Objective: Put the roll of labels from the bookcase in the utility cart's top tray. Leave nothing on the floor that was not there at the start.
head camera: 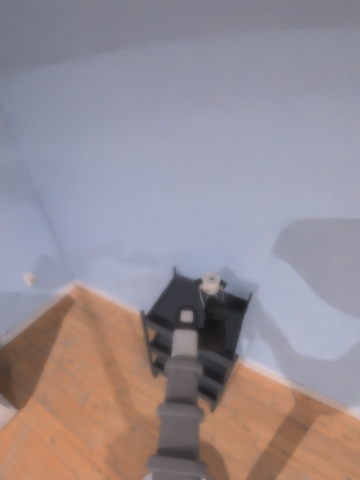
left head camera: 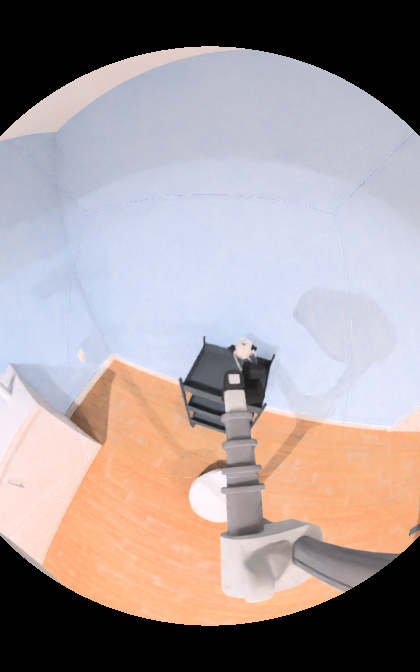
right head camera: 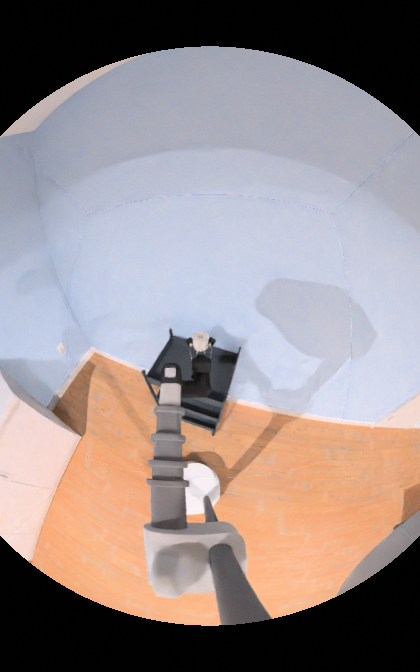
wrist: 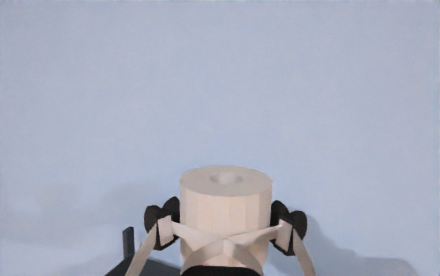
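Frame: origin at the robot's base, x ahead, y left, z up, level; metres.
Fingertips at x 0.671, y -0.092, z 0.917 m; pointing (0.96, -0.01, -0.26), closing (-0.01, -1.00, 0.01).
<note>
A point is followed by its place in that frame.
The roll of labels (head camera: 211, 283) {y -0.089, x 0.611, z 0.964 m} (left head camera: 244, 348) (right head camera: 200, 341) (wrist: 226, 215) {y -0.092, x 0.607, z 0.951 m} is a pale upright cylinder with a hole in its top. My gripper (head camera: 212, 284) {y -0.092, x 0.671, z 0.917 m} (left head camera: 243, 349) (right head camera: 201, 342) (wrist: 225, 215) {y -0.092, x 0.671, z 0.917 m} is shut on it, with a black fingertip pressed on each side. The dark utility cart (head camera: 162, 309) {y 0.134, x 0.701, z 0.635 m} (left head camera: 207, 381) (right head camera: 167, 352) stands against the blue wall. In the head views the roll shows over the back part of the cart's top tray, toward the right. Its height above the tray is hard to tell. The wrist and arm hide part of the tray. In the wrist view a corner post of the cart (wrist: 128, 242) {y 0.087, x 0.901, z 0.729 m} shows at lower left.
A white round object (left head camera: 207, 496) (right head camera: 202, 487) stands on the wooden floor below the arm. A pale cabinet (left head camera: 55, 440) (right head camera: 35, 440) is at the left. The blue wall (head camera: 190, 150) {y 0.025, x 0.922, z 1.390 m} rises right behind the cart, and a room corner is to its left.
</note>
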